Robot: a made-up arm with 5 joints. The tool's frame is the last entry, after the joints.
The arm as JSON. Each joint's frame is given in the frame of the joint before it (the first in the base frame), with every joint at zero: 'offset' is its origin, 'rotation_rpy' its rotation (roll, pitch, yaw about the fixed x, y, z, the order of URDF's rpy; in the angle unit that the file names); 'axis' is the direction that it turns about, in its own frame. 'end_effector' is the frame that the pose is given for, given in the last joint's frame.
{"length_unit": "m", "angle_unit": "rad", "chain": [
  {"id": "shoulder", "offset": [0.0, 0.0, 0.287], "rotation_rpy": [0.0, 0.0, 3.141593], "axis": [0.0, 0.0, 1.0]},
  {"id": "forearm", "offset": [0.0, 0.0, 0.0], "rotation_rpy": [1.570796, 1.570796, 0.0], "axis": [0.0, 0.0, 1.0]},
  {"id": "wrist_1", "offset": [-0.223, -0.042, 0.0], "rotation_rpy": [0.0, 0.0, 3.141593], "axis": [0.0, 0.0, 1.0]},
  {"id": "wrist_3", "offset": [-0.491, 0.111, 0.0], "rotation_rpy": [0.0, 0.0, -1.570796], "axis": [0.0, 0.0, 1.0]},
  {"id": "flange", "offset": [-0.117, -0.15, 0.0], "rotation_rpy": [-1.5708, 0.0, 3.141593], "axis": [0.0, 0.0, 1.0]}
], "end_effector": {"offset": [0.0, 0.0, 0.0], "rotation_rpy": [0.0, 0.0, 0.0]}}
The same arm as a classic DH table. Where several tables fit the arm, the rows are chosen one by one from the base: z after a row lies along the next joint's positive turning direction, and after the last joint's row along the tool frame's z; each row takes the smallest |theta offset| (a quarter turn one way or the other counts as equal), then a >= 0, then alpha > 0; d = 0 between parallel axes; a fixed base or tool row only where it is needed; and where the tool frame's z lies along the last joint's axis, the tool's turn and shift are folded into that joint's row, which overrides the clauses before.
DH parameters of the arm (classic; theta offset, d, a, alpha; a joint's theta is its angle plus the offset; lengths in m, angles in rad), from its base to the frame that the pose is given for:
shoulder: 0.0000 0.2870 0.0000 -1.5708
forearm: -1.3846 0.0000 0.2269 0.0000
wrist_1: -0.4085 0.0000 -0.5034 0.0000
wrist_3: -1.3485 0.0000 -0.1170 1.5708
flange: 3.1416 0.1500 0.0000 0.0000

